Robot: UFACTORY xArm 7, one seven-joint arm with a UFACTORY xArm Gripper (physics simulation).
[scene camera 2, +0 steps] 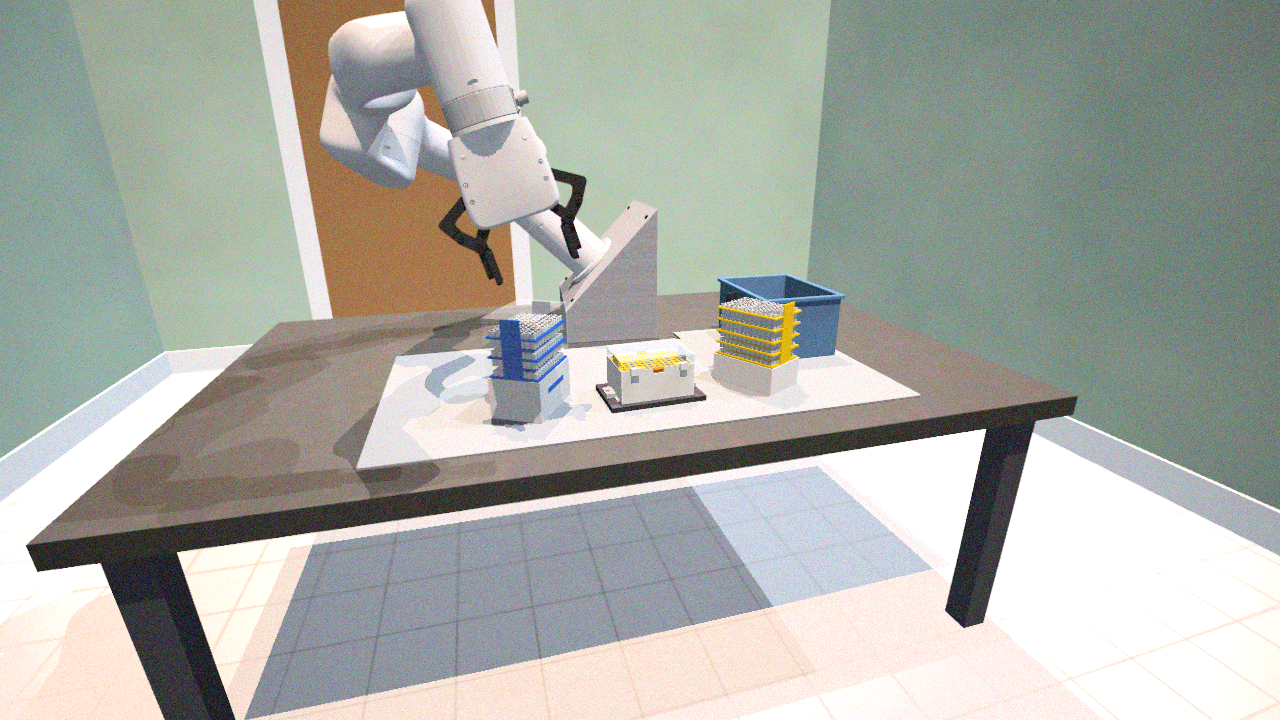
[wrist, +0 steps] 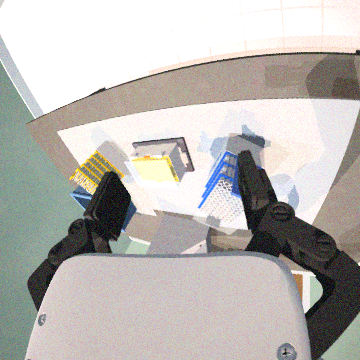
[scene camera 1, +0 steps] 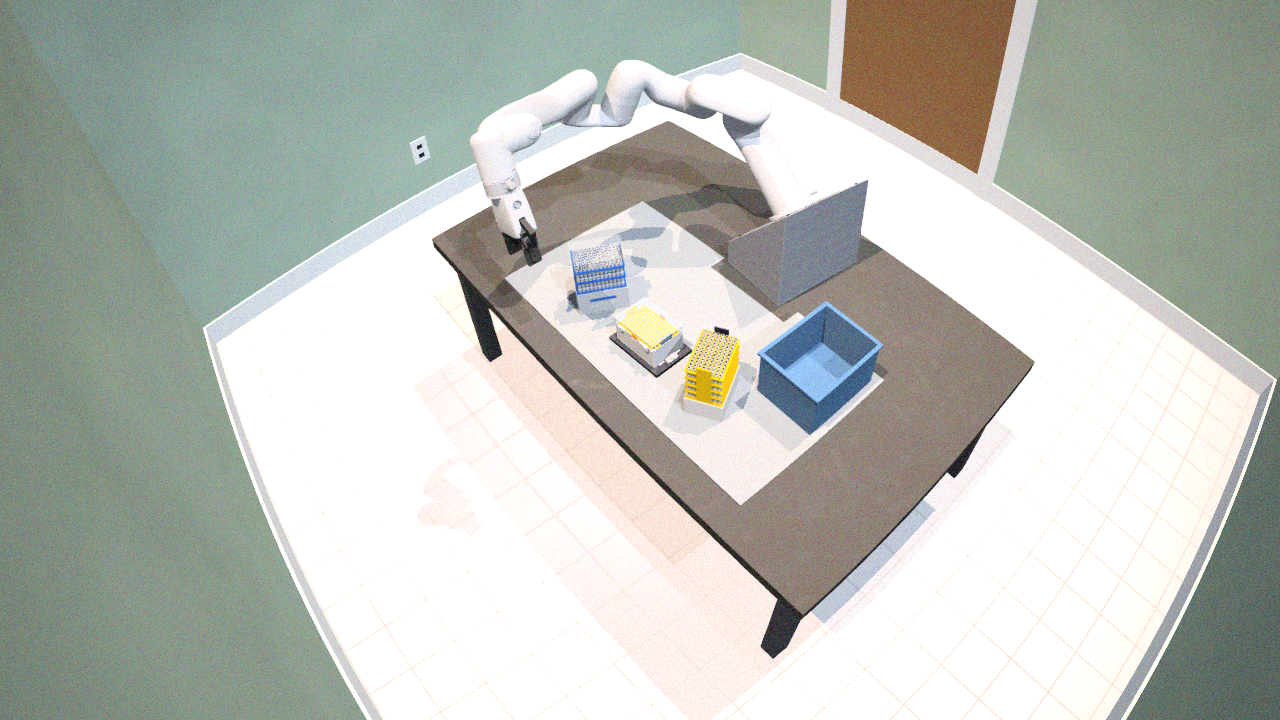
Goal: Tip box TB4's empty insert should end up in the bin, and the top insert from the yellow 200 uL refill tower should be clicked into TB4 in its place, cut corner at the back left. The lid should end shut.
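Tip box TB4 [scene camera 1: 650,347] [scene camera 2: 651,383] [wrist: 162,150] is a pale box on a dark base plate [scene camera 1: 657,366] [scene camera 2: 662,403] [wrist: 187,152]. A yellow insert [scene camera 1: 649,325] [scene camera 2: 646,361] [wrist: 156,169] is in it, with a clear lid over it that looks down; its latch is too small to judge. The yellow refill tower [scene camera 1: 711,358] [scene camera 2: 756,335] [wrist: 97,169], a stack of several inserts, stands beside TB4, near the blue bin [scene camera 1: 787,389] [scene camera 2: 819,326] [wrist: 79,197]. My gripper [scene camera 1: 523,251] [scene camera 2: 537,267] [wrist: 176,176] is open and empty, raised beyond the blue tower, away from TB4.
A blue refill tower [scene camera 1: 597,268] [scene camera 2: 528,349] [wrist: 222,192] stands on the light mat [scene camera 1: 742,470] [scene camera 2: 429,438] [wrist: 300,115], on TB4's other side and nearer my gripper. The grey arm mount [scene camera 1: 823,241] [scene camera 2: 626,300] [wrist: 175,232] rises at the back of the table.
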